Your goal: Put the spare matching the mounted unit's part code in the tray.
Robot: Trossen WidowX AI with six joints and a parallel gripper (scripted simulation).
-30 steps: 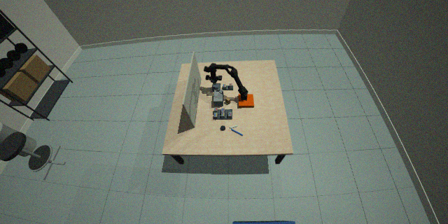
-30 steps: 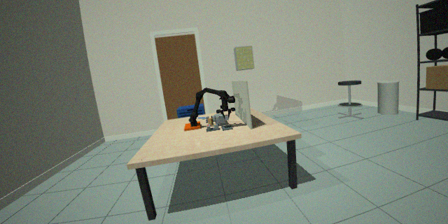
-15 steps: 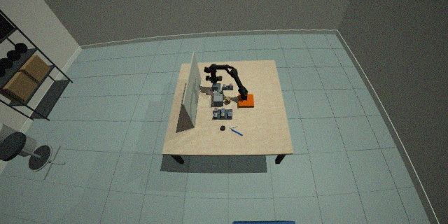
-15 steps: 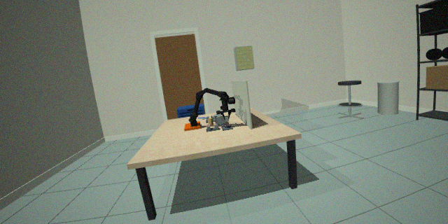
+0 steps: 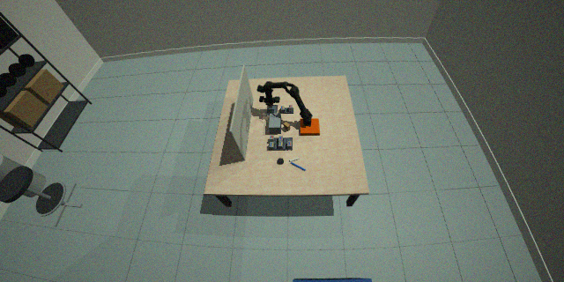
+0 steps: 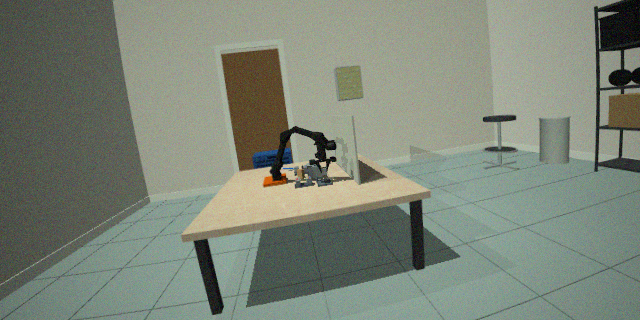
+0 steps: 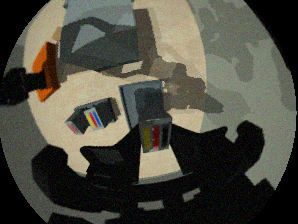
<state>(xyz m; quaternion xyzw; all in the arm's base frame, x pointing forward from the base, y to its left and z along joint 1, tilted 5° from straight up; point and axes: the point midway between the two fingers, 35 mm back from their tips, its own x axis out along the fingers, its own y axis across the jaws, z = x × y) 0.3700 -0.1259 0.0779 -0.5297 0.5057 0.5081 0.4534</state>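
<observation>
Now: gripper tip 70 mm above the dark tray and 10 mm past it. From my gripper tip the other things lie so: spare 20 mm above; then grey mounted unit 190 mm to the left, 80 mm behind, 20 mm below; then tan block 200 mm to the left, 190 mm behind, 40 mm below.
</observation>
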